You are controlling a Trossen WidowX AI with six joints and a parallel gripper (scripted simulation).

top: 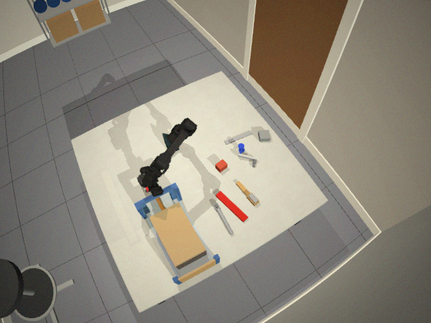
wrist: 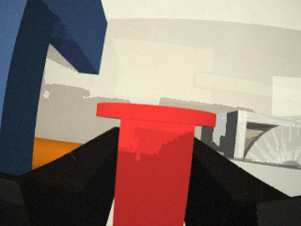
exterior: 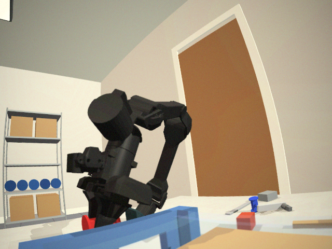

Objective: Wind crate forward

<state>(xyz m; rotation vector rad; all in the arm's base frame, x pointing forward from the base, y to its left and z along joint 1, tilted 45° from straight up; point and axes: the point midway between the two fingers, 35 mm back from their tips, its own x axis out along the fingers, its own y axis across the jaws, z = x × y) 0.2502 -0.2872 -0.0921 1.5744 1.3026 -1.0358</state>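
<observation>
The winch is 11 cm behind my gripper tip, 10 cm below it and 2 cm to the left of it. The rest, counted from my gripper tip: red bar 37 cm to the left, 30 cm ahead, 13 cm below; wooden brush 50 cm to the left, 29 cm ahead, 11 cm below; red grip 2 cm to the left.
</observation>
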